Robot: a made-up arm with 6 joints. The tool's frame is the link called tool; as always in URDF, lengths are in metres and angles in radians. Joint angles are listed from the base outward. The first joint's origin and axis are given. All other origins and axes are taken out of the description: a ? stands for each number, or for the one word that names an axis. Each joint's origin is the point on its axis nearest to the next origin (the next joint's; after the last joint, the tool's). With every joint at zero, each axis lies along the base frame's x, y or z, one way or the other. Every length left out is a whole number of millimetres.
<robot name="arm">
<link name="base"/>
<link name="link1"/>
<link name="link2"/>
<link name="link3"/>
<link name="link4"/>
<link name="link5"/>
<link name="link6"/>
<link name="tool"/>
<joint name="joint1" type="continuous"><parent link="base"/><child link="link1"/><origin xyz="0 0 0.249" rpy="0 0 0"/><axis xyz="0 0 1"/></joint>
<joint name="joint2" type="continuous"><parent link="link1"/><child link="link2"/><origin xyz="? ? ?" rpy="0 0 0"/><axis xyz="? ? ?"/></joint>
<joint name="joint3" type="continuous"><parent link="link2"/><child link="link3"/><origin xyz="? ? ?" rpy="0 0 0"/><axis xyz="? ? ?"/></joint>
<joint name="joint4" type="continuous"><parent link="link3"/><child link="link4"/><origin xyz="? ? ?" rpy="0 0 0"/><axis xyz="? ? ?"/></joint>
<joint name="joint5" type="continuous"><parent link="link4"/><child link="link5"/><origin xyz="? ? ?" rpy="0 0 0"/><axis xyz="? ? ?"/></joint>
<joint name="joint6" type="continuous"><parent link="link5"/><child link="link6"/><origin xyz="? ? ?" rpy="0 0 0"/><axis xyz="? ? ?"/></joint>
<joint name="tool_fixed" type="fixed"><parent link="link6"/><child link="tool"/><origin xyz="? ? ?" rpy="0 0 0"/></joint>
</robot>
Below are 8 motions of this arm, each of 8 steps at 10 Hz.
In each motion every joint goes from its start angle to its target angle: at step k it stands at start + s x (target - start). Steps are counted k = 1, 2, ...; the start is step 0. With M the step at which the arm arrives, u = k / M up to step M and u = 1 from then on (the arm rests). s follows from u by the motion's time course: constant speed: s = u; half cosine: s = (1 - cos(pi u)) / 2; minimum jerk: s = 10 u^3 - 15 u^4 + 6 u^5.
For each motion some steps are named. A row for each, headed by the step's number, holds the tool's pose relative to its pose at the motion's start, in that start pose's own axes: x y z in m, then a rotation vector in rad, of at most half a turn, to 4 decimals.
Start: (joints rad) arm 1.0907 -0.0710 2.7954 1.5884 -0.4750 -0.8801
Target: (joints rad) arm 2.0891 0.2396 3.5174 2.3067 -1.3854 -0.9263
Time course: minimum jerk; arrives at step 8
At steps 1, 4, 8:
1: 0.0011 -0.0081 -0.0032 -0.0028 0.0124 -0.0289
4: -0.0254 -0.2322 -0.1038 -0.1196 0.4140 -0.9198
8: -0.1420 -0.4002 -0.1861 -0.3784 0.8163 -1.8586

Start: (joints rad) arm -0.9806 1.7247 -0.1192 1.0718 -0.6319 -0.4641
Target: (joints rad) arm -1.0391 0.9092 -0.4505 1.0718 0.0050 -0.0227
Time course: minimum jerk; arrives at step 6
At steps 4, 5, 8:
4: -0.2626 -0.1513 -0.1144 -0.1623 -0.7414 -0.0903
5: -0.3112 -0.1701 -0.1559 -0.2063 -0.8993 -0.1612
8: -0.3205 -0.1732 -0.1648 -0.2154 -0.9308 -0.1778

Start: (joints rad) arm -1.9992 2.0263 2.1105 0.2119 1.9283 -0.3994
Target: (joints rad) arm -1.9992 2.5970 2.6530 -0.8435 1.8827 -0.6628
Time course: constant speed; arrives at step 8
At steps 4, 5, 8:
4: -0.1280 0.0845 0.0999 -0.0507 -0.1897 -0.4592
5: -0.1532 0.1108 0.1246 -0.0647 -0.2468 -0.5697
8: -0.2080 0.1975 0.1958 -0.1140 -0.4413 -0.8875

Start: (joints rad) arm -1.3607 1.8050 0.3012 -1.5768 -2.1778 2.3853
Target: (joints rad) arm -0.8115 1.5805 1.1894 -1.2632 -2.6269 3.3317
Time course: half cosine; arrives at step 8
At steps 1, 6, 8:
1: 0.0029 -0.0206 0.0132 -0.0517 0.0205 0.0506
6: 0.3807 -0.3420 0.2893 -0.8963 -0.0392 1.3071
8: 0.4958 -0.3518 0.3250 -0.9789 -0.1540 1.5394

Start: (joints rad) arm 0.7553 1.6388 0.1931 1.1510 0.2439 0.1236
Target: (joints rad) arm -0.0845 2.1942 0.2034 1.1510 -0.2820 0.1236
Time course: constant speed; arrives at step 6
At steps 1, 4, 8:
1: 0.0187 0.0476 -0.0999 0.1524 0.1275 0.0652
4: 0.0584 0.2748 -0.2954 0.5886 0.4127 0.3528
8: 0.0806 0.4525 -0.3175 0.8431 0.5053 0.6097

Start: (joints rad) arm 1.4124 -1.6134 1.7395 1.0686 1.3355 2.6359
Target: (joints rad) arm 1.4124 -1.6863 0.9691 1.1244 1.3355 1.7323
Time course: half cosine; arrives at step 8
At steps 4, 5, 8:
4: -0.0771 -0.1222 0.1026 0.7435 -0.1914 0.0366
5: -0.1103 -0.1767 0.1264 1.0275 -0.2623 0.0729
8: -0.1658 -0.2699 0.1450 1.4830 -0.3729 0.1596

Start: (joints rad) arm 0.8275 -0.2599 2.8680 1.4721 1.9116 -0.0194
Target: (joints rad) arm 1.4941 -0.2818 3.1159 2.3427 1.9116 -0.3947
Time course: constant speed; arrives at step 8
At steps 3, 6, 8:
3: -0.0926 -0.0617 0.0609 0.1703 0.2871 0.3188
6: -0.1744 -0.1064 0.1375 0.4140 0.6454 0.5779
8: -0.2241 -0.1280 0.1973 0.6128 0.9148 0.7092

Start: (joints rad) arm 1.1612 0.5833 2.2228 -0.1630 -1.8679 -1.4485
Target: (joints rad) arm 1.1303 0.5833 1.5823 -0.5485 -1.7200 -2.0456
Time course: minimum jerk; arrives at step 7
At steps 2, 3, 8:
2: 0.0554 0.0105 0.0103 0.0886 0.0595 -0.0652
3: 0.1425 0.0149 0.0247 0.2373 0.1422 -0.1736
8: 0.3802 -0.0478 0.0515 0.7283 0.3029 -0.5263

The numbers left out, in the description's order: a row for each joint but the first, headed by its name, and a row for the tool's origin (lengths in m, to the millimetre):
joint2: xyz 0 0 0, axis 0 1 0
joint3: xyz 0 0 0.399, axis 0 -1 0
joint4: xyz 0.543 0 0, axis -1 0 0
joint5: xyz 0 -0.139 0, axis 0 -1 0
joint6: xyz 0 0 0, axis -1 0 0
tool: xyz 0 0 0

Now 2 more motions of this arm.
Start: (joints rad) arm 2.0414 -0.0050 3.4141 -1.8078 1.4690 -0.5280
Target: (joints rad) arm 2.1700 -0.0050 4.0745 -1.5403 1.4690 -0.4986
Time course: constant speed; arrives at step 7
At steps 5, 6, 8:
5: 0.0091 0.2309 -0.1363 0.4321 0.1269 0.2502
6: 0.0065 0.2837 -0.1498 0.5181 0.1453 0.3072
8: 0.0023 0.3375 -0.1583 0.6039 0.1614 0.3659

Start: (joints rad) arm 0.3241 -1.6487 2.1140 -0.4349 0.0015 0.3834
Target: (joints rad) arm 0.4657 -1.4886 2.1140 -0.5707 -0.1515 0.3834
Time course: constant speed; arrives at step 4
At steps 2, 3, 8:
2: -0.0336 -0.0627 -0.0688 0.0322 0.1452 -0.0362
3: -0.0541 -0.0945 -0.1013 0.0527 0.2154 -0.0565
8: -0.0772 -0.1262 -0.1326 0.0761 0.2839 -0.0781

